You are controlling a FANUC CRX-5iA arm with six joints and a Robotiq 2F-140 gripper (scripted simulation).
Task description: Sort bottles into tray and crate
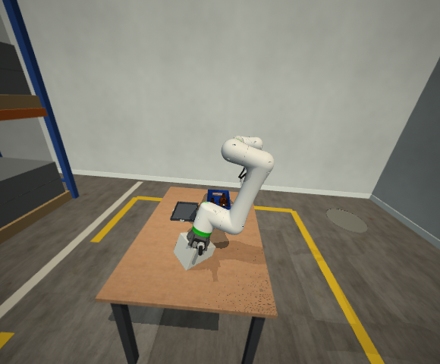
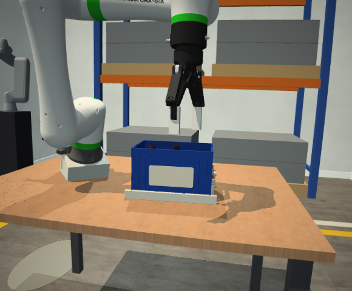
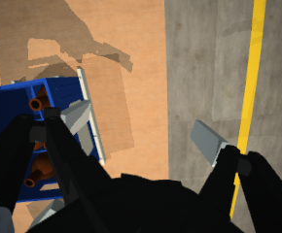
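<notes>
Now: the open bottle 5 cm behind my hand, 30 cm to the left of it and 18 cm below it. Also, from my hand: blue crate: 5 cm behind, 26 cm to the left, 18 cm below; then dark tray: 2 cm behind, 53 cm to the left, 25 cm below; then brown capped bottle: 14 cm behind, 22 cm to the left, 18 cm below.
</notes>
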